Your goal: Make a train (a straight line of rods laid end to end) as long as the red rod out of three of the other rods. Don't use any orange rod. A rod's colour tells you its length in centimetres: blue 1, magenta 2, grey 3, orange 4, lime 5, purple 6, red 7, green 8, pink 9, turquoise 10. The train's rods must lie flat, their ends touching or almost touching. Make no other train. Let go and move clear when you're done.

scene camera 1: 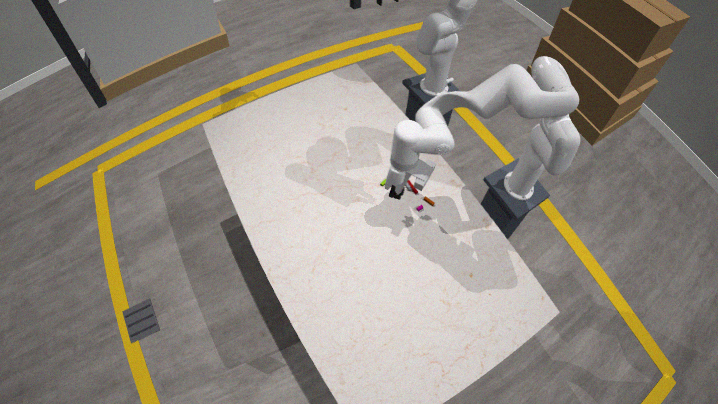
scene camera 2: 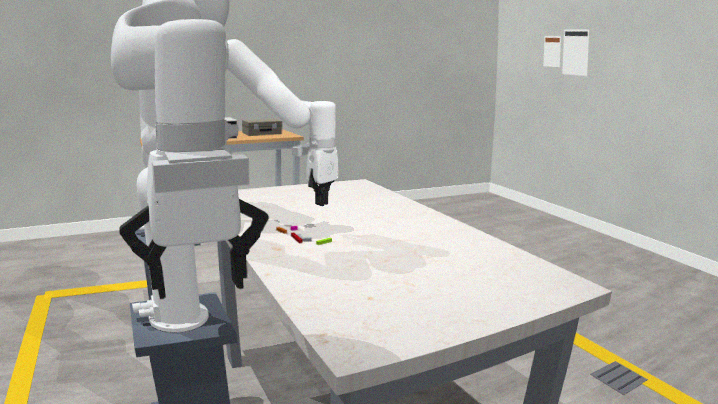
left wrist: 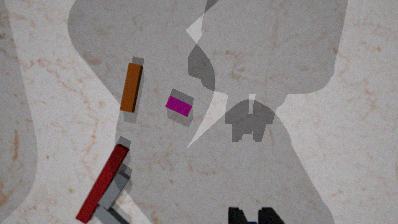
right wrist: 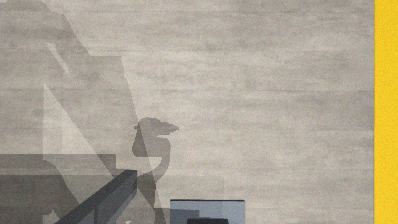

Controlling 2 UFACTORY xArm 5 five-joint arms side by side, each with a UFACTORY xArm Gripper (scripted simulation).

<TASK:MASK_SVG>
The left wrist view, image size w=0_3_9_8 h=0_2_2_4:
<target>orange rod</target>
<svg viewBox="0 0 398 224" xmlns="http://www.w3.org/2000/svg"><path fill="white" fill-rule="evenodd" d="M129 63L120 110L134 113L143 66Z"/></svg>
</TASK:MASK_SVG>
